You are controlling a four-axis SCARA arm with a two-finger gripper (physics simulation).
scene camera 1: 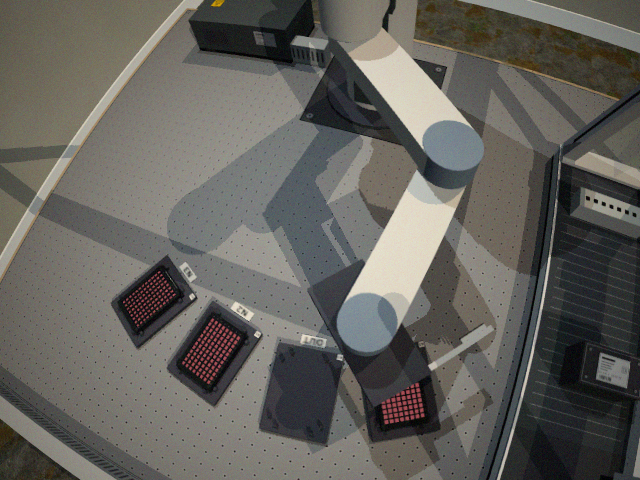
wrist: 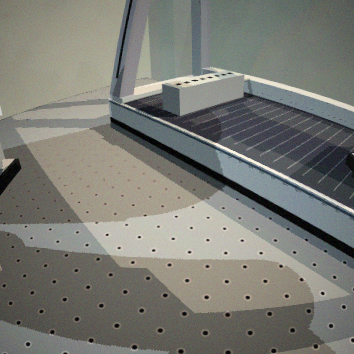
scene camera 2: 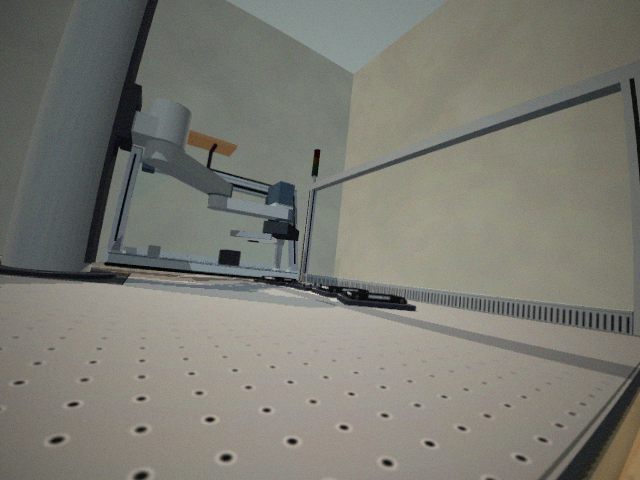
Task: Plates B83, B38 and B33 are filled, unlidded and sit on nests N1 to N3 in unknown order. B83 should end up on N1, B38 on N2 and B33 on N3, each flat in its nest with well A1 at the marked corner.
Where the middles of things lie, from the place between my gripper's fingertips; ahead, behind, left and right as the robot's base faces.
Right now my hand is 23 cm short of the OUT nest (scene camera 1: 302,390), 19 cm to the left of it and 16 cm above it. The rest, counted from my hand: nest N3 (scene camera 1: 176,309): 18 cm ahead, 54 cm to the right, 16 cm below; nest N2 (scene camera 1: 213,397): 22 cm ahead, 37 cm to the right, 16 cm below.
